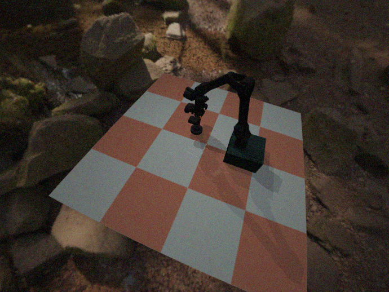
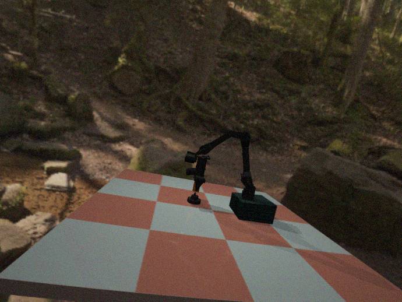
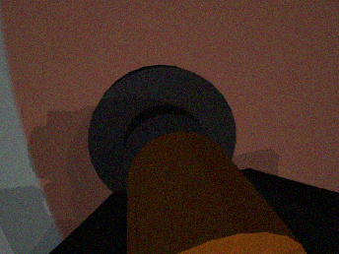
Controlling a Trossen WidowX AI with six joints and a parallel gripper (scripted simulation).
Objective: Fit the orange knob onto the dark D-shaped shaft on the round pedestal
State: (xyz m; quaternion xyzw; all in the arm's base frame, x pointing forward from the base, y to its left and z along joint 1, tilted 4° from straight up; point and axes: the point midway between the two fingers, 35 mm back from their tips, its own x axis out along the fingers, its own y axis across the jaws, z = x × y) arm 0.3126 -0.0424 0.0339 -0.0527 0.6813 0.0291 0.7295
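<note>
My gripper tip is now 50 mm above the round pedestal. Also, from my gripper tip: orange knob 20 mm above.
</note>
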